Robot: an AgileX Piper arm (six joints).
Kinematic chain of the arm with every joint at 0, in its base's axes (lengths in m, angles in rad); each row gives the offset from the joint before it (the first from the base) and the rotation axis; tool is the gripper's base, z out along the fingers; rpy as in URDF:
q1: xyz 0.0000 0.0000 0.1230 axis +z
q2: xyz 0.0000 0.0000 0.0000 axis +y
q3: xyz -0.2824 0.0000 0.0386 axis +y
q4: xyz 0.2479 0.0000 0.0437 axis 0.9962 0 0.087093
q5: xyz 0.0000 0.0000 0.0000 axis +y
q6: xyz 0.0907 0.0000 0.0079 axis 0.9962 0 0.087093
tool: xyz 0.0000 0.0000 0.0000 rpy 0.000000 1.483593 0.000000
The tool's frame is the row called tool.
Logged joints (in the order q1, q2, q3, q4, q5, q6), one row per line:
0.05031, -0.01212, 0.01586, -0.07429, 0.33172, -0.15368
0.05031, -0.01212, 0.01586, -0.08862, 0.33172, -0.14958
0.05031, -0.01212, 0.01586, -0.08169, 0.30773, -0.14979
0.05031, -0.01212, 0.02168, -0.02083, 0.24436, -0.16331
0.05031, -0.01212, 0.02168, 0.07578, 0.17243, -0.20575
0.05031, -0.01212, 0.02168, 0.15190, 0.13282, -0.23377
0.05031, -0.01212, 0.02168, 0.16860, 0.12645, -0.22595
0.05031, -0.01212, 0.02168, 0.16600, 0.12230, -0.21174
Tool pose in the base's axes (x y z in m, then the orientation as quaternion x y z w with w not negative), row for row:
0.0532, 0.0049, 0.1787, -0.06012, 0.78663, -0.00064, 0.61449
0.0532, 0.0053, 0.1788, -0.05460, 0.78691, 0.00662, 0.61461
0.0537, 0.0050, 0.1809, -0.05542, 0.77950, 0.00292, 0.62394
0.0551, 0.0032, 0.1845, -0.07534, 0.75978, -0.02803, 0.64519
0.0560, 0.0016, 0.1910, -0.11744, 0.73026, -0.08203, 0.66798
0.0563, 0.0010, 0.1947, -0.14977, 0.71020, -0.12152, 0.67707
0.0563, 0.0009, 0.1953, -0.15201, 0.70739, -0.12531, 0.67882
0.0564, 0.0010, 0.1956, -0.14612, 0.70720, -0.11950, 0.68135
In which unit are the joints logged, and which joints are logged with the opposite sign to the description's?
The joints are logged in radians. Opposite sign: q4.
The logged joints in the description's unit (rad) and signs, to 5 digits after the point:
0.05031, -0.01212, 0.01586, 0.07429, 0.33172, -0.15368
0.05031, -0.01212, 0.01586, 0.08862, 0.33172, -0.14958
0.05031, -0.01212, 0.01586, 0.08169, 0.30773, -0.14979
0.05031, -0.01212, 0.02168, 0.02083, 0.24436, -0.16331
0.05031, -0.01212, 0.02168, -0.07578, 0.17243, -0.20575
0.05031, -0.01212, 0.02168, -0.15190, 0.13282, -0.23377
0.05031, -0.01212, 0.02168, -0.16860, 0.12645, -0.22595
0.05031, -0.01212, 0.02168, -0.16600, 0.12230, -0.21174

